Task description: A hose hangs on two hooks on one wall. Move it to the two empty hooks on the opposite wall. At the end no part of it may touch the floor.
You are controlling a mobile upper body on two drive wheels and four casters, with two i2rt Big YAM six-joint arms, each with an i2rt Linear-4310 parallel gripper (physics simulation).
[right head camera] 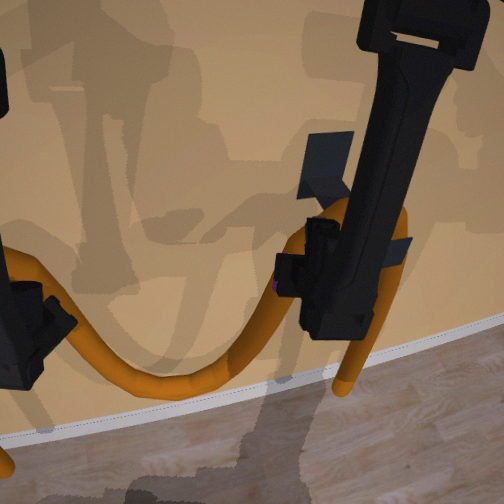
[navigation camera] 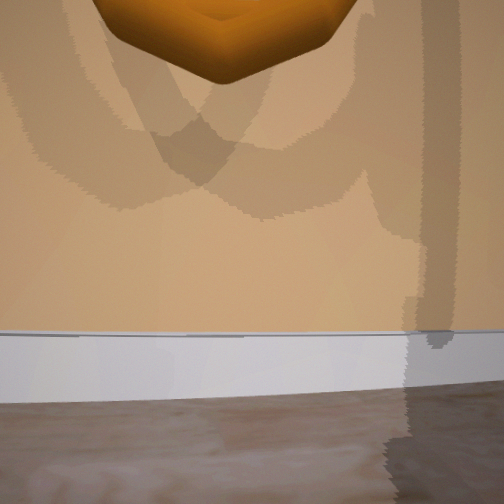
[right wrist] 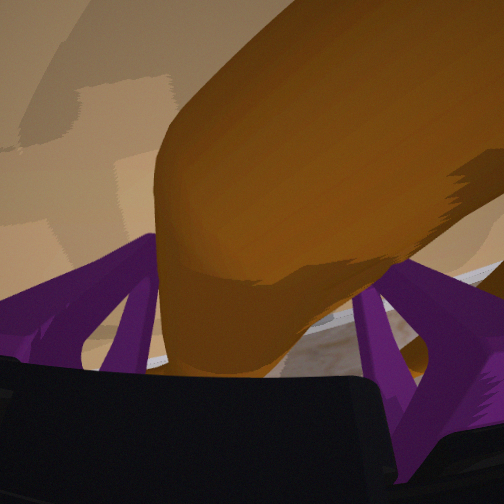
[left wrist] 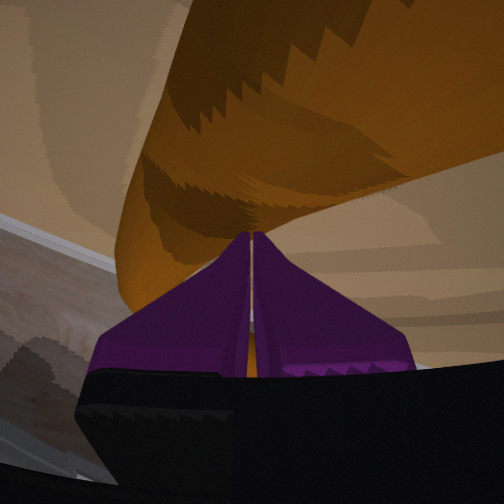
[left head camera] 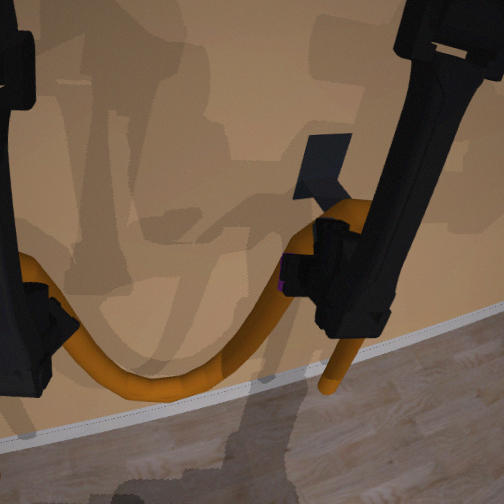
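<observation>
The orange hose [left head camera: 165, 385] sags in a loop in front of the tan wall, also in the right head view [right head camera: 170, 382]. Its right part passes over a dark hook [left head camera: 322, 170], and one end [left head camera: 335, 375] hangs down past the skirting. My right gripper [left head camera: 290, 275] is shut on the hose just below the hook; the right wrist view shows the hose [right wrist: 310, 175] between the purple fingers [right wrist: 275, 260]. My left gripper [left head camera: 55, 322] is at the hose's left part. Its fingers [left wrist: 251, 235] are shut together with nothing between them, their tips right at the hose [left wrist: 300, 110].
A white skirting board [left head camera: 200, 400] runs along the foot of the wall above the wooden floor [left head camera: 375, 440]. The hose's other end [right head camera: 5, 462] shows at the lower left edge of the right head view. The navigation view shows the hose's sag [navigation camera: 225, 35] above the skirting.
</observation>
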